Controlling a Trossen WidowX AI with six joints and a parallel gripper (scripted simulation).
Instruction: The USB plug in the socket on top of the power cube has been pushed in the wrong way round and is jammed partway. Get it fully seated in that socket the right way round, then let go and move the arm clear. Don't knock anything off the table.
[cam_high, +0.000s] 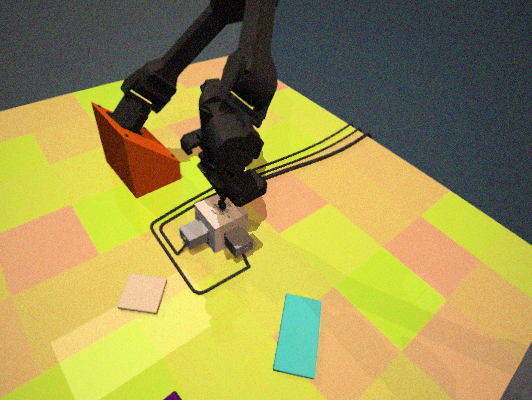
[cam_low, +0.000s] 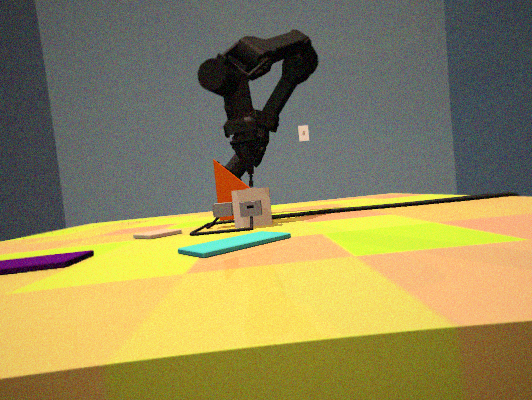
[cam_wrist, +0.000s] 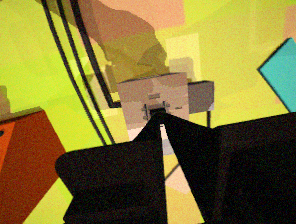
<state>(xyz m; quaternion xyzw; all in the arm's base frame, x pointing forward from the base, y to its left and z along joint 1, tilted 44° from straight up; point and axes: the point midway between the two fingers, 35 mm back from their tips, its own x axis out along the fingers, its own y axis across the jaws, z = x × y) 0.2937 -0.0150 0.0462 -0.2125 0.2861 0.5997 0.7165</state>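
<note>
Now: gripper tip 20 mm above the USB plug. Also, from my gripper tip: USB socket: 40 mm below; beige tile: 200 mm to the right, 100 mm below, 10 mm ahead; teal slab: 250 mm ahead, 100 mm below, 60 mm to the right.
</note>
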